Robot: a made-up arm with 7 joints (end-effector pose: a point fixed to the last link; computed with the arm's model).
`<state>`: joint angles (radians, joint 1 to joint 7).
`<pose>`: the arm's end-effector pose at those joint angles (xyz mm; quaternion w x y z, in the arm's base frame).
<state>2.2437 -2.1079 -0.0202 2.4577 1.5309 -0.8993 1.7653</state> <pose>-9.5 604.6 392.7 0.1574 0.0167 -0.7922 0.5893</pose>
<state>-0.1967 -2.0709 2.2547 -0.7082 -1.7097 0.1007 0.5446</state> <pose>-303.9 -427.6 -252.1 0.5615 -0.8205 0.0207 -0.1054</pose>
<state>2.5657 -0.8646 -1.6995 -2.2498 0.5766 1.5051 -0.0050</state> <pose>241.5 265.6 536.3 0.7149 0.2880 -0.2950 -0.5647</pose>
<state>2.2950 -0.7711 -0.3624 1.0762 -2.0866 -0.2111 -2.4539</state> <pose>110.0 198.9 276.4 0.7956 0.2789 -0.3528 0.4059</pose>
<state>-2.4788 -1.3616 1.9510 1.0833 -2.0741 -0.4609 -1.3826</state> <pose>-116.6 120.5 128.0 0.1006 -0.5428 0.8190 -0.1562</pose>
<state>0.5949 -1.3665 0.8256 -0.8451 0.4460 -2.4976 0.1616</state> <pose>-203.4 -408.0 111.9 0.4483 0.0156 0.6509 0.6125</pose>
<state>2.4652 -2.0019 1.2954 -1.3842 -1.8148 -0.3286 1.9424</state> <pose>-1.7 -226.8 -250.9 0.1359 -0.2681 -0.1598 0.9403</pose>
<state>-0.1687 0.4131 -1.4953 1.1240 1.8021 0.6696 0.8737</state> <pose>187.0 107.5 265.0 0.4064 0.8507 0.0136 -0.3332</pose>
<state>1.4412 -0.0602 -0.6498 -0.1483 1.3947 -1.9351 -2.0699</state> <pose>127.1 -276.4 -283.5 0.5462 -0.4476 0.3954 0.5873</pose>
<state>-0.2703 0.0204 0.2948 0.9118 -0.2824 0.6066 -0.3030</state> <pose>-127.7 -172.1 -381.2 0.9320 -0.2570 0.1597 -0.1996</pose>
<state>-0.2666 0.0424 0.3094 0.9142 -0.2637 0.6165 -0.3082</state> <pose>-129.1 -185.7 -389.8 0.9279 -0.2682 0.1551 -0.2076</pose>
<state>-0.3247 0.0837 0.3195 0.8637 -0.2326 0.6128 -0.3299</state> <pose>-147.3 -196.9 -406.2 0.9146 -0.2818 0.1367 -0.2560</pose>
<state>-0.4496 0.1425 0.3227 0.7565 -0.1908 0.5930 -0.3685</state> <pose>-185.8 -200.5 -429.5 0.8856 -0.2971 0.1049 -0.3412</pose>
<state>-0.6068 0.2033 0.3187 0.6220 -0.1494 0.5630 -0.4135</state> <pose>-234.7 -190.7 -453.8 0.8424 -0.3118 0.0696 -0.4339</pose>
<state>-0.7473 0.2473 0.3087 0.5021 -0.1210 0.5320 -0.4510</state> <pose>-275.7 -169.3 -472.6 0.7992 -0.3218 0.0418 -0.5060</pose>
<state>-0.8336 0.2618 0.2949 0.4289 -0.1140 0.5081 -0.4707</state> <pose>-294.4 -145.9 -481.8 0.7729 -0.3233 0.0279 -0.5454</pose>
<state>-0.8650 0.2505 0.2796 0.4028 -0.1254 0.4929 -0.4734</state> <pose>-292.7 -127.6 -481.8 0.7666 -0.3167 0.0258 -0.5580</pose>
